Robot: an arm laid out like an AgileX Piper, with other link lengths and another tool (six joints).
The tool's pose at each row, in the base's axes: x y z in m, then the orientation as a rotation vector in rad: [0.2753 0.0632 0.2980 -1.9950 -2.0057 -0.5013]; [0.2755 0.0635 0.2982 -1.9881 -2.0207 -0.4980]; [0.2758 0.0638 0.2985 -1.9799 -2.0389 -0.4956]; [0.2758 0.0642 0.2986 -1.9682 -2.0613 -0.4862]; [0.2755 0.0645 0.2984 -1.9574 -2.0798 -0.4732]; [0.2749 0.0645 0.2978 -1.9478 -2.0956 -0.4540]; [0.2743 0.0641 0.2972 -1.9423 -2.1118 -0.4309]
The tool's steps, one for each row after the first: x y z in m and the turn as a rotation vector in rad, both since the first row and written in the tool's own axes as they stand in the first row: [0.0004 0.0002 0.0000 0.0007 -0.0054 -0.0109]; [0.0007 0.0005 -0.0002 0.0005 -0.0115 -0.0243]; [0.0012 0.0005 -0.0001 0.0047 -0.0206 -0.0405]; [0.0013 0.0002 0.0002 0.0117 -0.0295 -0.0537]; [0.0011 -0.0004 0.0007 0.0224 -0.0401 -0.0642]; [0.0005 -0.0010 0.0011 0.0328 -0.0546 -0.0730]
